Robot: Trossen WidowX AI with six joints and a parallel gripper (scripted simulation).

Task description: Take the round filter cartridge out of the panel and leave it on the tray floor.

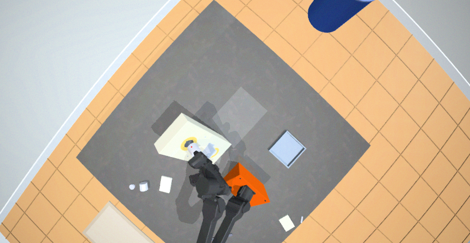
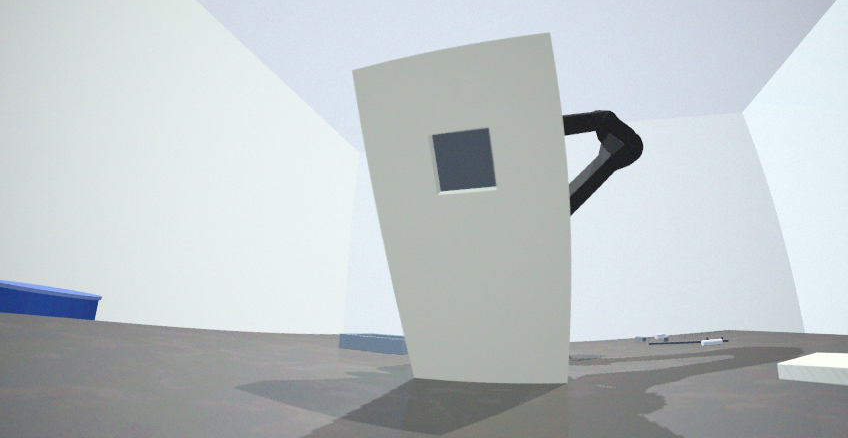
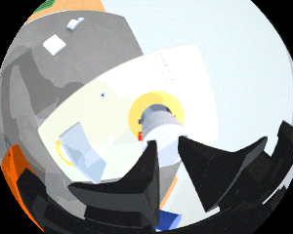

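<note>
Right now my gripper tip is 1 cm short of the cream service panel and 11 cm above it. Round my gripper tip: round filter cartridge 1 cm ahead, 1 cm below.
</note>
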